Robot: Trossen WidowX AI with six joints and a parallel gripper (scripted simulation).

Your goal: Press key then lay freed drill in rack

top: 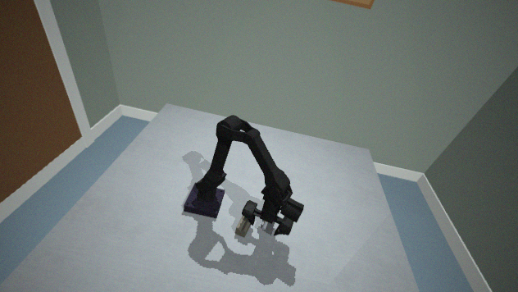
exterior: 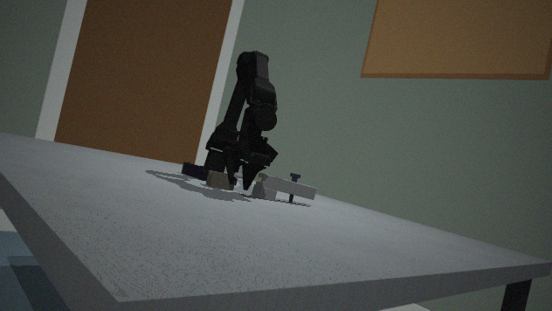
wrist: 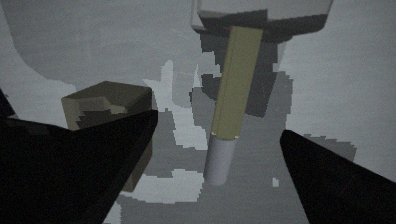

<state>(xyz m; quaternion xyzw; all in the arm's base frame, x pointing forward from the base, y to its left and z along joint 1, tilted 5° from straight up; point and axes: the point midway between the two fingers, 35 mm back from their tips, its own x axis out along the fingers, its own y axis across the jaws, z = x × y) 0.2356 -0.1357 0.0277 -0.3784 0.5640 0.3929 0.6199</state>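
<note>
My gripper tip is 4 cm to the right of the drill, 3 cm below it and 2 cm short of it. Round my gripper tip: grey block (13 cm to the left, 6 cm ahead, 2 cm above); tan rack (8 cm behind, 1 cm to the left); dark blue key (16 cm to the left, 7 cm ahead, 3 cm above).
</note>
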